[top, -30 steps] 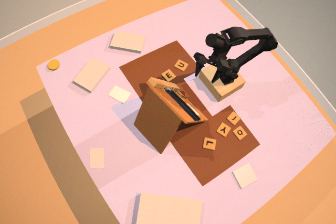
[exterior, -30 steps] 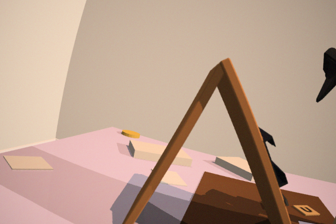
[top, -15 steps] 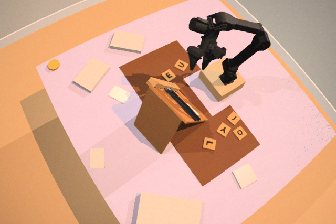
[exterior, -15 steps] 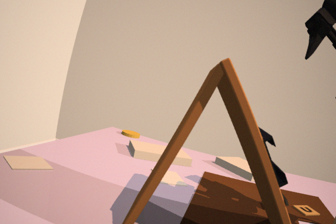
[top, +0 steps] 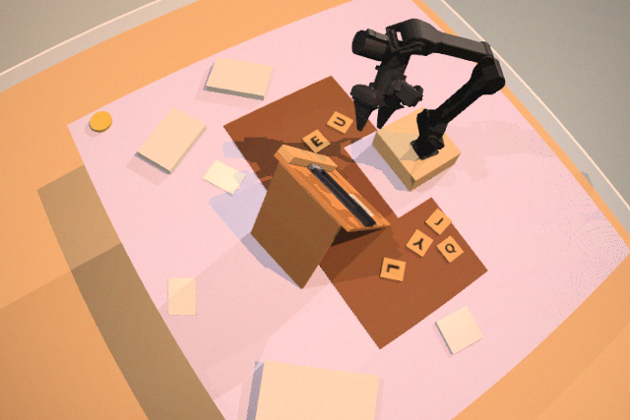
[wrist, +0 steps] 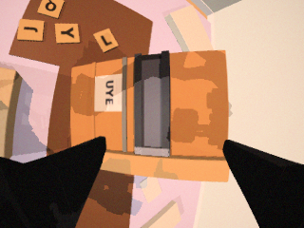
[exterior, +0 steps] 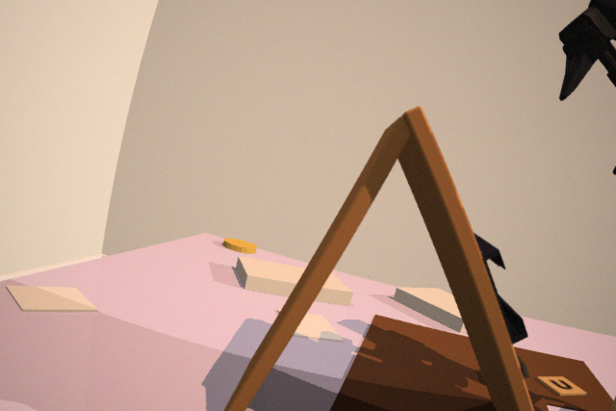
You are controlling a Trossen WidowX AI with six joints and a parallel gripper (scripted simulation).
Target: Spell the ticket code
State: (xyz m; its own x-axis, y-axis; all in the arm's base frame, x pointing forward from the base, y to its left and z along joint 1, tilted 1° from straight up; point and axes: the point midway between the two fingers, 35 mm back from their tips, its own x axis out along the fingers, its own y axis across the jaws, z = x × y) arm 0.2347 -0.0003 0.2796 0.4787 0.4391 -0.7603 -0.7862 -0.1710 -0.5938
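The letter tile is 32 cm below my gripper tip and 19 cm to the right of it. From my gripper tip the other things lie so: y tile (32 cm below, 21 cm to the left, 12 cm behind); then brown mat (32 cm below, 5 cm behind); then white ticket (22 cm below, 7 cm to the left, 2 cm ahead).
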